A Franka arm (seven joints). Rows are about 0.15 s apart.
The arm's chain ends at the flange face. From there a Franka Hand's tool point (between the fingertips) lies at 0.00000 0.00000 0.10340 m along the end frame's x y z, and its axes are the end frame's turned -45 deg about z.
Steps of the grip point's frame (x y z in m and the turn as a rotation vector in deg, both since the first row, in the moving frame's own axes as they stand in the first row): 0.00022, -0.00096, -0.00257, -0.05, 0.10, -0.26; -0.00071, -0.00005, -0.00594, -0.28, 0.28, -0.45; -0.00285, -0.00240, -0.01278, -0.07, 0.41, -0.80; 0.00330, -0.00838, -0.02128, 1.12, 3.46, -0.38; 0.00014, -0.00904, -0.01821, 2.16, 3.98, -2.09; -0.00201, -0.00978, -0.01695, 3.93, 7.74, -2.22; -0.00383, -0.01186, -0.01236, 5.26, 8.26, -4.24; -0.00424, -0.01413, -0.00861, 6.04, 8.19, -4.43
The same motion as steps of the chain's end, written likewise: -0.00071, -0.00077, -0.00257, 0.04, 0.11, -0.26; -0.00125, 0.00047, -0.00594, 0.00, 0.40, -0.45; -0.00432, 0.00076, -0.01278, 0.24, 0.34, -0.80; -0.00656, -0.00241, -0.02107, 3.24, 1.65, -0.38; -0.00847, 0.00138, -0.01789, 4.34, 1.29, -2.09; -0.01289, 0.00943, -0.01577, 8.25, 2.69, -2.22; -0.01426, 0.01162, -0.01085, 9.56, 2.12, -4.24; -0.01502, 0.01116, -0.00698, 10.06, 1.52, -4.43
